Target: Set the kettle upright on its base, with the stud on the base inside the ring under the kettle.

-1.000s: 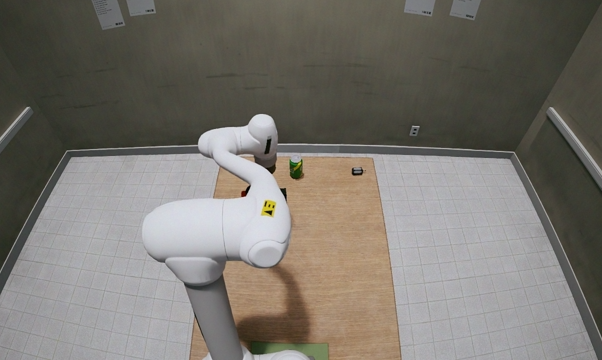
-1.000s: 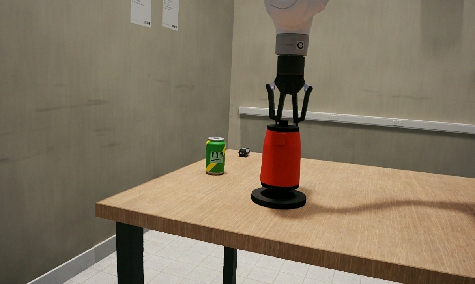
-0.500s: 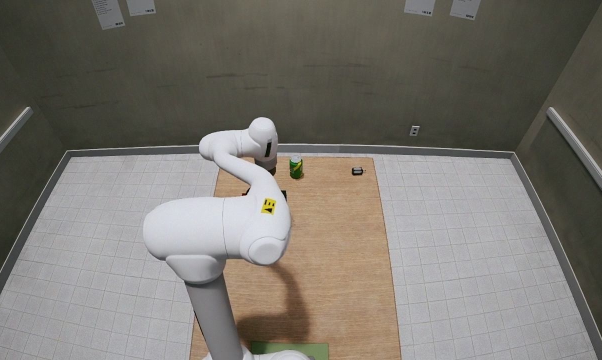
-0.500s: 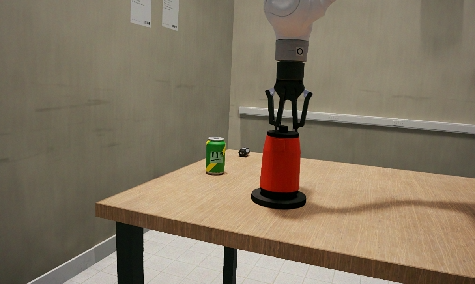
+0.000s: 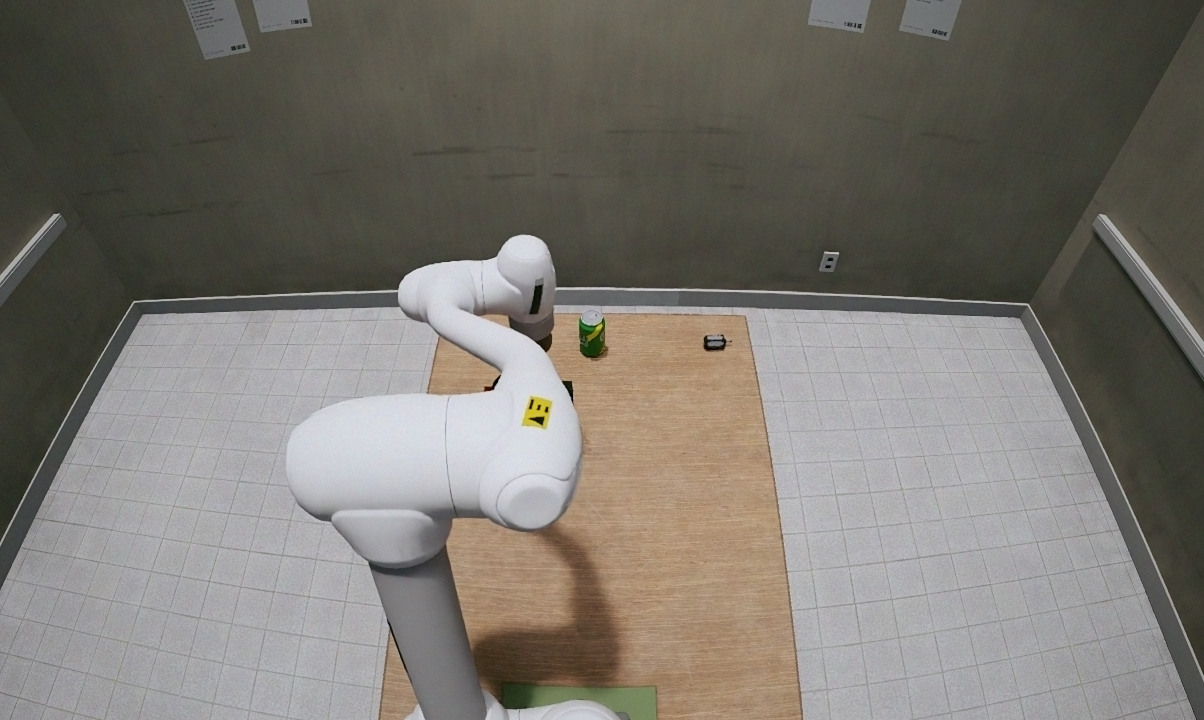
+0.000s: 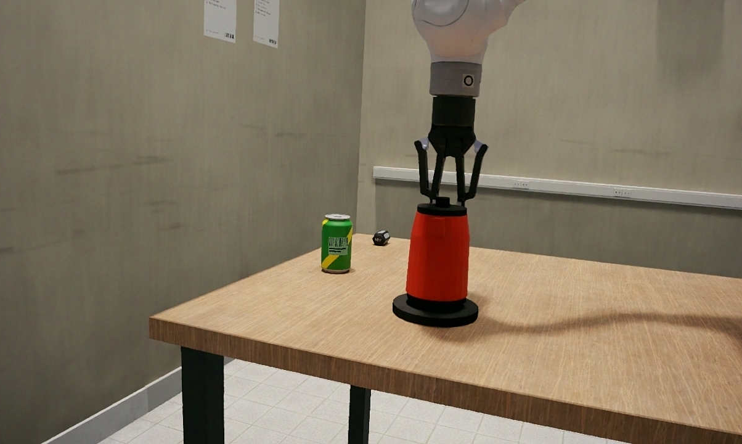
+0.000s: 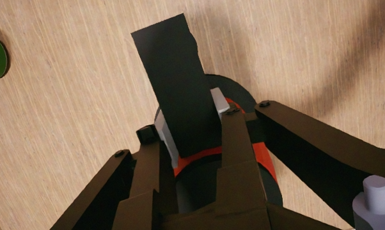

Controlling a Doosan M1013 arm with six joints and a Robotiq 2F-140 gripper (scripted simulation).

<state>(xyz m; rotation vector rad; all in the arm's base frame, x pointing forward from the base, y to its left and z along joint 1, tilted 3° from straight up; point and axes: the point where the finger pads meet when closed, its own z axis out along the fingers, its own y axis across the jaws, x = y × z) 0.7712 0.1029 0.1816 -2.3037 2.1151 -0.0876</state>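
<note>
Right now the red kettle is 3 cm to the left of my hand and 5 cm below it. Also, from my hand: round black base: 1 cm behind, 6 cm to the left, 15 cm below; can: 27 cm ahead, 12 cm to the right, 10 cm below.
</note>
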